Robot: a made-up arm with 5 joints.
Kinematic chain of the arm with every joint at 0, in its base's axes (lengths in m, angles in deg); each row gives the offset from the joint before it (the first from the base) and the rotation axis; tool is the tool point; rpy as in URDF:
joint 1: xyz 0 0 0.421 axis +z
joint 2: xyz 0 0 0 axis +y
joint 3: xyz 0.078 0 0.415 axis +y
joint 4: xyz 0.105 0 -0.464 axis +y
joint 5: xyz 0.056 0 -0.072 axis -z
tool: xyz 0 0 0 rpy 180 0 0
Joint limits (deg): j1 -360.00..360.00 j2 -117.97..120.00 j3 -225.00..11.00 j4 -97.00..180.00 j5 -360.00..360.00
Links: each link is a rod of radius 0.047 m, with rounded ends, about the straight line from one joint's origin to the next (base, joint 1, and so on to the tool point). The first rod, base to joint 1, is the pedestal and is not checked.
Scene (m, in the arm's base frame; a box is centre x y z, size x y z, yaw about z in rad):
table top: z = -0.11
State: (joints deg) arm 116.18 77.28 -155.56 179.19 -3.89
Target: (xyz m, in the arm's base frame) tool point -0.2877 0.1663 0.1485
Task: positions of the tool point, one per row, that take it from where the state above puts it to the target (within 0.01 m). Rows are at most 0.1 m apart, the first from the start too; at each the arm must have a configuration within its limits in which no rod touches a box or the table.
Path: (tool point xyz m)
1: -0.4054 0.6909 0.3361
2: -0.4369 0.6326 0.2733
3: -0.4522 0.5614 0.2186
4: -0.4503 0.4815 0.1746
5: -0.4310 0.3977 0.1440
6: -0.3956 0.3145 0.1286
7: -0.3468 0.2361 0.1300
8: -0.2877 0.1663 0.1485

